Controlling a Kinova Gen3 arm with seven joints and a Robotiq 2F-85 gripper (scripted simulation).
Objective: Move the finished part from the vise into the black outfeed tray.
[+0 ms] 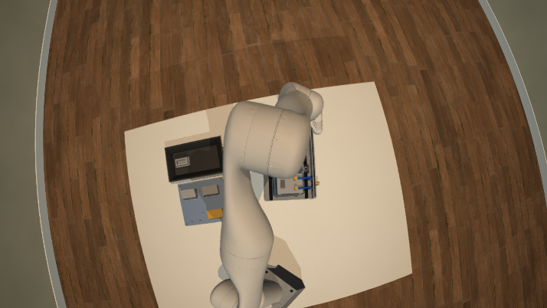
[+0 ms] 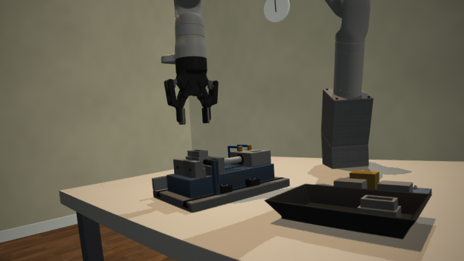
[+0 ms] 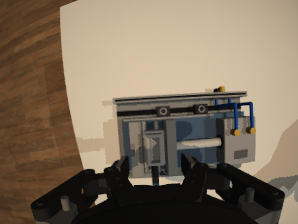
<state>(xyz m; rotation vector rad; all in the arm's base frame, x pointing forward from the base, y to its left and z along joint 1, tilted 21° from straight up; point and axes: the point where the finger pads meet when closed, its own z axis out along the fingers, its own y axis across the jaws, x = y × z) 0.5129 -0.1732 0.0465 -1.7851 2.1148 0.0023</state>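
The rod is 8 cm behind my hand, 2 cm to the left of it and 11 cm below it. Round my hand: yellow block: 23 cm behind, 31 cm to the left, 17 cm below; then fixture plate: 18 cm behind, 36 cm to the left, 19 cm below; then blue vise: 7 cm behind, 1 cm to the left, 15 cm below.
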